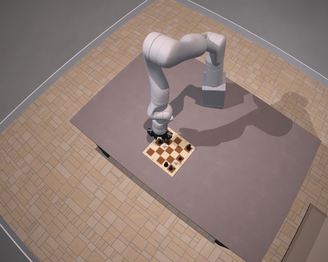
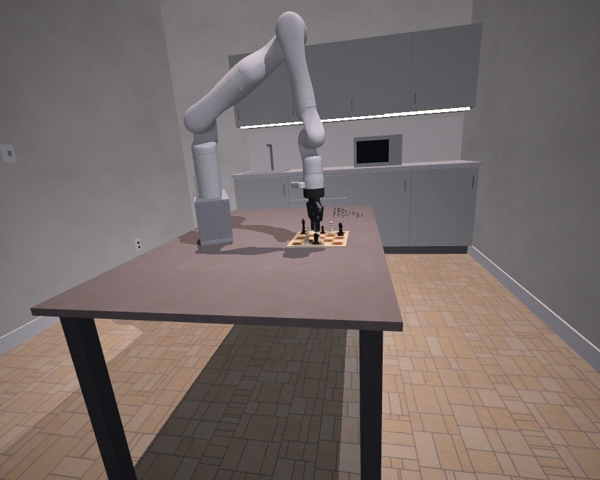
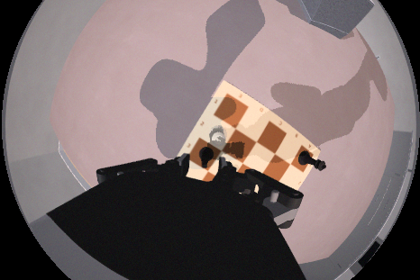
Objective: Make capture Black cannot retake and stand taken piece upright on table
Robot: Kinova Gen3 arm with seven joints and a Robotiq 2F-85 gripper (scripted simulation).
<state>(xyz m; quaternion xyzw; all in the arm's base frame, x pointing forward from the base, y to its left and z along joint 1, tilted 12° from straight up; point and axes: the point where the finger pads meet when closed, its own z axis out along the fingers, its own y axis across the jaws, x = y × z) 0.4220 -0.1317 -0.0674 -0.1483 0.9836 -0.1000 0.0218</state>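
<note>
Now: hand 2 cm short of the chessboard, 7 cm to the right of it and 7 cm above it. Round my hand: black pawn 3 cm ahead, 15 cm to the left, 5 cm below.
</note>
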